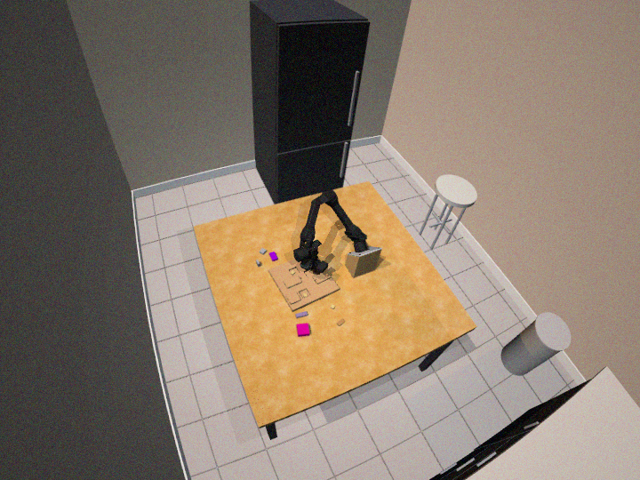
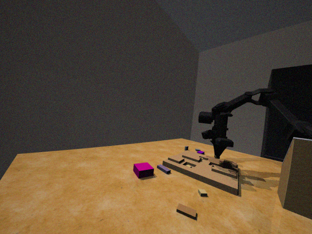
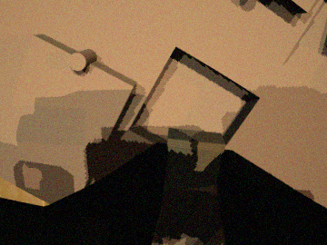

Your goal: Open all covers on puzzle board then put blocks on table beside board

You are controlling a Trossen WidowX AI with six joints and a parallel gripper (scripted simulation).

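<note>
The lavender block is 15 cm ahead of my gripper tip, 22 cm to the left of it and 6 cm below it. The rest, counted from my gripper tip: purple block (15 cm ahead, 20 cm to the right, 6 cm below); then magenta block (18 cm ahead, 31 cm to the left, 5 cm below).
</note>
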